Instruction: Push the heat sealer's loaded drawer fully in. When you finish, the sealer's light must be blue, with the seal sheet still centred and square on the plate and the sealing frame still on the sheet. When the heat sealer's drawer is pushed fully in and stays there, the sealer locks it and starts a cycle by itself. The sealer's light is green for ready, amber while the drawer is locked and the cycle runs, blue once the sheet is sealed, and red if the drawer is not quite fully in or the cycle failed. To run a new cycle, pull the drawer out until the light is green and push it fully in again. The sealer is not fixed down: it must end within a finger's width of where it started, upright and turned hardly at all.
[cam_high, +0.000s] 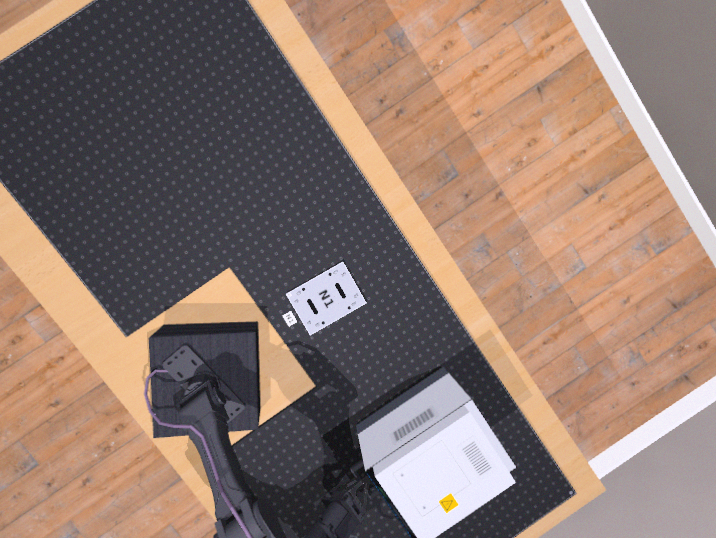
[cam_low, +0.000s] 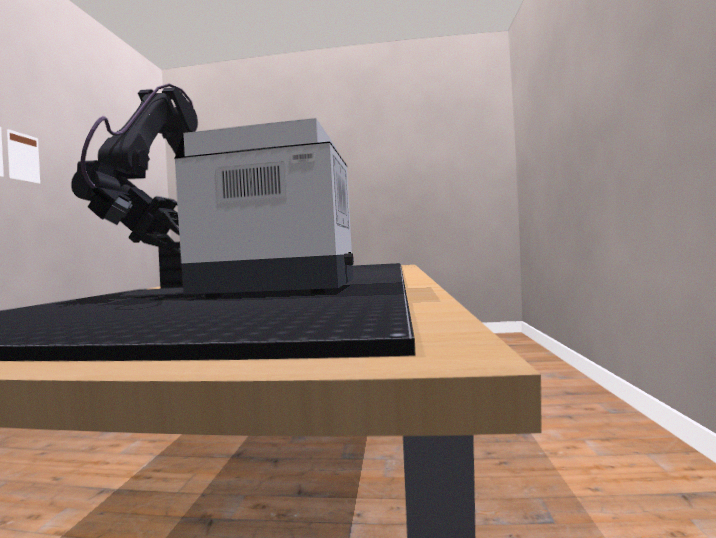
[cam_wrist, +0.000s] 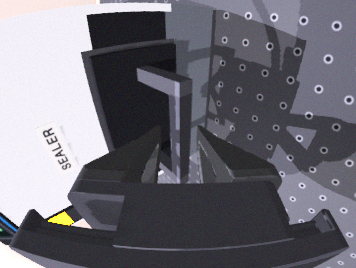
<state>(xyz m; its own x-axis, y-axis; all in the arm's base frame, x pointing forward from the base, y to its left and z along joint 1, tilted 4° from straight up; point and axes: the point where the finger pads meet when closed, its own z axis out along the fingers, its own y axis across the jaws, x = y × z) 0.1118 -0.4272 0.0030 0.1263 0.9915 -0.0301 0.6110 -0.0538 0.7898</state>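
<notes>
My gripper is now 11 cm short of the sealer drawer, 1 cm to the left of it and 1 cm above it. The rest, counted from my hand: tag 11 cm ahead, 40 cm to the left, 10 cm below.
</notes>
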